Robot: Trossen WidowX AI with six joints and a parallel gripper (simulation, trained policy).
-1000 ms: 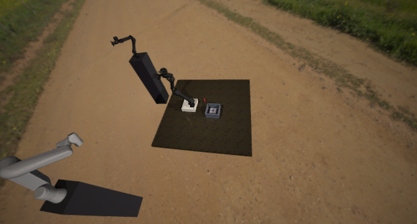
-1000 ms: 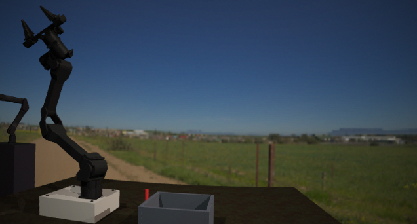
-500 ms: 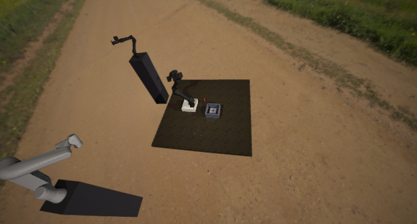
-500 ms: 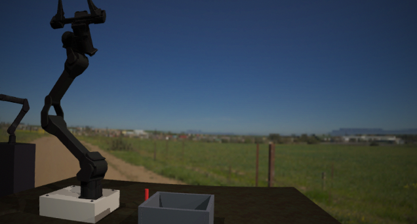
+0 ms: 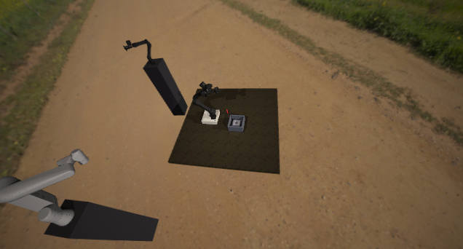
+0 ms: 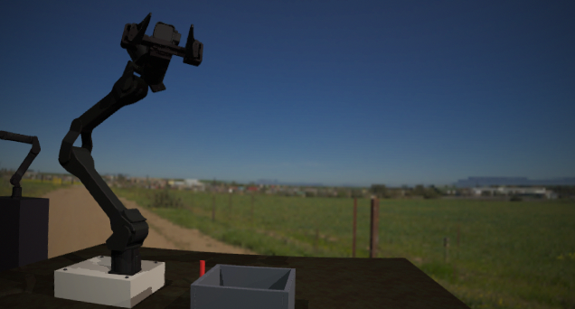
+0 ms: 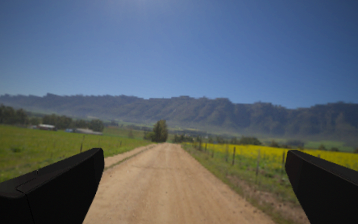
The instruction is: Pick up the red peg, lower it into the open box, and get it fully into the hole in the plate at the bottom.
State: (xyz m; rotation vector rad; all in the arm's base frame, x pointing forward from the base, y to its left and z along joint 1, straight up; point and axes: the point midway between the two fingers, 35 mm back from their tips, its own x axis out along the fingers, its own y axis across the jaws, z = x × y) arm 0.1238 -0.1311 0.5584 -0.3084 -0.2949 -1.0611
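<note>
Now: the red peg 60 cm below my gripper tip, 28 cm to the left of it and 3 cm ahead of it. From my gripper tip the other things lie so: grey box: 61 cm below, 18 cm ahead, 7 cm to the left.
</note>
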